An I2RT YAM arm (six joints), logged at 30 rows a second.
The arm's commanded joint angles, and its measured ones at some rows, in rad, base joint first. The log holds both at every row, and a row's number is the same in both.
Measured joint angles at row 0:
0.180, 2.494, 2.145, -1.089, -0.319, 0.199
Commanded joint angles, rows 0 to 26:
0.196, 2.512, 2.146, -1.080, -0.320, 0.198
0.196, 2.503, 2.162, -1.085, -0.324, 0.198
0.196, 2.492, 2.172, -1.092, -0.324, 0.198
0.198, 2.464, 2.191, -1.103, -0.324, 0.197
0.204, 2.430, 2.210, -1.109, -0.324, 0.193
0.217, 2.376, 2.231, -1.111, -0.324, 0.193
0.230, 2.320, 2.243, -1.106, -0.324, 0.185
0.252, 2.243, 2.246, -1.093, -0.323, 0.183
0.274, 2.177, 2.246, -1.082, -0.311, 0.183
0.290, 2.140, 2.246, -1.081, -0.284, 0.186
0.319, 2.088, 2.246, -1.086, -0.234, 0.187
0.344, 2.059, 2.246, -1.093, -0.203, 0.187
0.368, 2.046, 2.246, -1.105, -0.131, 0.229
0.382, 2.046, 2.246, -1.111, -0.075, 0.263
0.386, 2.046, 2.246, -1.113, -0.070, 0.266
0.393, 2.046, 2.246, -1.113, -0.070, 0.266
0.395, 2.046, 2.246, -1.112, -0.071, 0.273
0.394, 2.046, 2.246, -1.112, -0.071, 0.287
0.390, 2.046, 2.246, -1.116, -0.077, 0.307
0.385, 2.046, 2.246, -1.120, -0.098, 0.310
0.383, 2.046, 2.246, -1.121, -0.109, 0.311
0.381, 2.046, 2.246, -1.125, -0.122, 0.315
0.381, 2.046, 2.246, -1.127, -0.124, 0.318
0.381, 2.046, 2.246, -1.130, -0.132, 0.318
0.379, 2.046, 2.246, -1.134, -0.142, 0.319
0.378, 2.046, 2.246, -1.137, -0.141, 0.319
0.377, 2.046, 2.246, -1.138, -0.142, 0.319
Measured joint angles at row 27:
0.385, 2.045, 2.247, -1.134, -0.123, 0.305
